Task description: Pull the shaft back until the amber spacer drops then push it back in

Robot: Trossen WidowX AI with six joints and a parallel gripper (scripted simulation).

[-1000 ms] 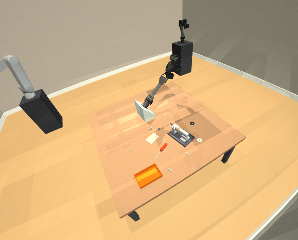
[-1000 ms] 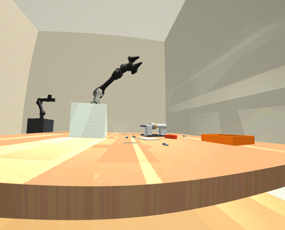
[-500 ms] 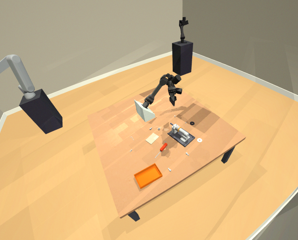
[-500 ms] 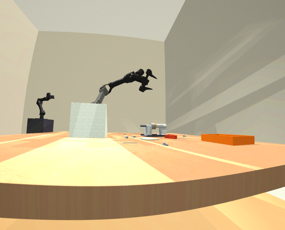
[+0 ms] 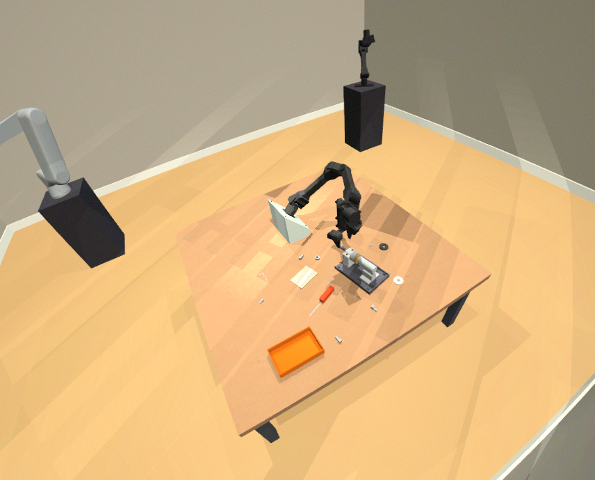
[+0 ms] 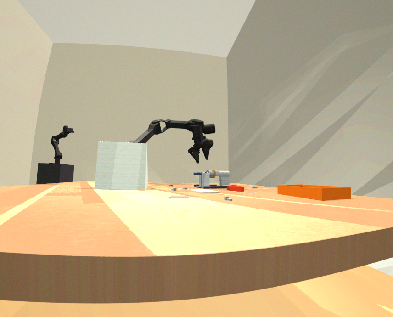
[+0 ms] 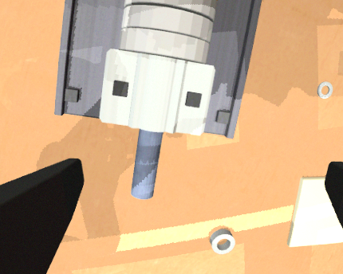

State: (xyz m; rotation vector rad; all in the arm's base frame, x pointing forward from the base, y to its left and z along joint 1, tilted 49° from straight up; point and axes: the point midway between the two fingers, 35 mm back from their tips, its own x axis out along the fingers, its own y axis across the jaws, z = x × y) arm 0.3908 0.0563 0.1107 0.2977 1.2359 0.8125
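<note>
Now: the dark shaft 70 mm below my gripper tip, 30 mm ahead of it and 20 mm to the left of it. From my gripper tip the other things lie so: beige card (220 mm to the right, 140 mm below, 30 mm behind); then black washer (240 mm to the left, 140 mm below, 20 mm ahead); then amber spacer (70 mm below, 70 mm ahead, 30 mm to the left).
</note>
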